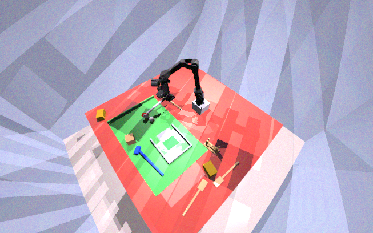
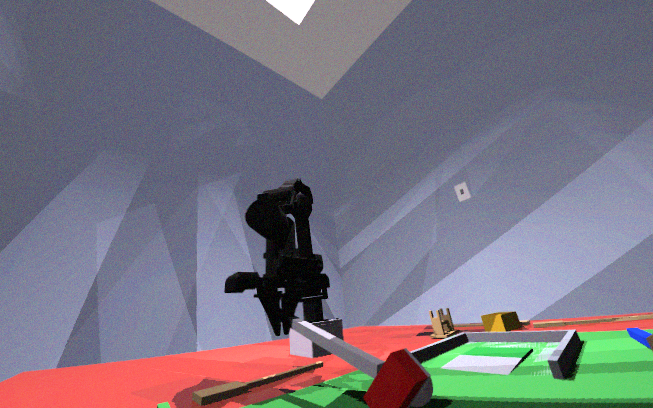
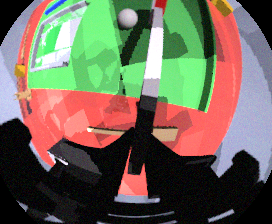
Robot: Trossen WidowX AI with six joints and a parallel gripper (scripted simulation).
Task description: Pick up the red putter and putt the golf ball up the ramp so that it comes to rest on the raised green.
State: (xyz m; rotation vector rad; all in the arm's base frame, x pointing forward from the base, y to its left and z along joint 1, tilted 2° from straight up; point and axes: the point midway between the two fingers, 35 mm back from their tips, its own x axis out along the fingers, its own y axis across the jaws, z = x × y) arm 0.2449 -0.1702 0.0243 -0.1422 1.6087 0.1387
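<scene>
The red putter is 120 mm ahead of my gripper tip and 20 mm to the left of it. From my gripper tip the other things lie so: green mat: 230 mm ahead, 240 mm to the left, 80 mm below; tan block: 410 mm ahead, 200 mm to the left, 40 mm below; white golf ball: 190 mm ahead, 90 mm to the left, 50 mm below.
</scene>
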